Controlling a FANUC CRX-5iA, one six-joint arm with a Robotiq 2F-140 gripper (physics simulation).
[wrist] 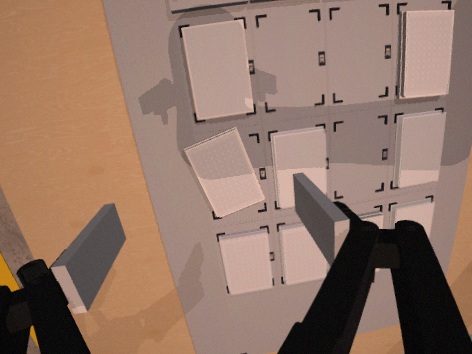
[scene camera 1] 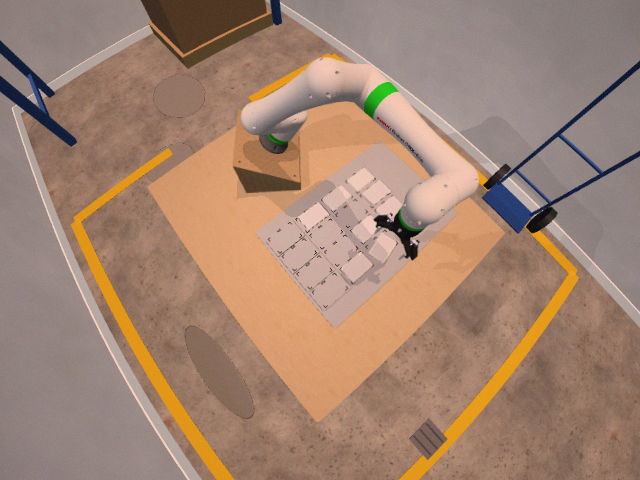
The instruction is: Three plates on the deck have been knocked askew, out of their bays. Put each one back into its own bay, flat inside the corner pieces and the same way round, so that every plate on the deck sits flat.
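Frame: origin at the arm's base, x ahead, y left, z up, level; millimetres.
Seen in the pictures: gripper, fingertip midpoint: (wrist: pixel 207 207) (scene camera 1: pixel 389 244); arm's base at its link origin: (scene camera 1: pixel 273 140).
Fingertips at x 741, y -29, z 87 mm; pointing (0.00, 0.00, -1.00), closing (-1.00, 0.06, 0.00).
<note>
Offsets run from my fingertips to a thing's top centre. Level surfaces: height alone.
My gripper (scene camera 1: pixel 397 238) (wrist: pixel 207 207) is open and empty, above the deck near the turned plate. This plate @(14 mm back, 54 mm left, 212 mm down) (scene camera 1: pixel 383 246) (wrist: pixel 225 172) is plainly rotated and lies across its bay's corner pieces. A textured plate @(355 mm back, 68 mm right, 210 mm down) (scene camera 1: pixel 313 216) (wrist: pixel 427 54) at the upper right of the wrist view shows a thick dark edge on its left and looks raised. Another plate @(229 mm back, 251 mm left, 210 mm down) (scene camera 1: pixel 375 192) is mostly hidden by the right finger in the wrist view, so I cannot tell its seating there. The end plate @(37 mm back, 98 mm right, 213 mm down) (scene camera 1: pixel 356 267) (wrist: pixel 217 70) and the middle plate @(133 mm back, 73 mm left, 213 mm down) (scene camera 1: pixel 364 228) (wrist: pixel 300 167) lie between corner pieces.
The grey deck @(228 mm down) (scene camera 1: pixel 338 317) (wrist: pixel 150 135) lies on the wooden table @(238 mm down) (scene camera 1: pixel 310 382) (wrist: pixel 60 100). Other plates, such as one @(347 mm back, 86 mm left, 213 mm down) (scene camera 1: pixel 336 197) (wrist: pixel 420 149) and one @(16 mm back, 229 mm left, 213 mm down) (wrist: pixel 246 261), stand close around. The arm's pedestal (scene camera 1: pixel 268 178) is behind the deck; a blue hand truck (scene camera 1: pixel 509 207) is at the right.
</note>
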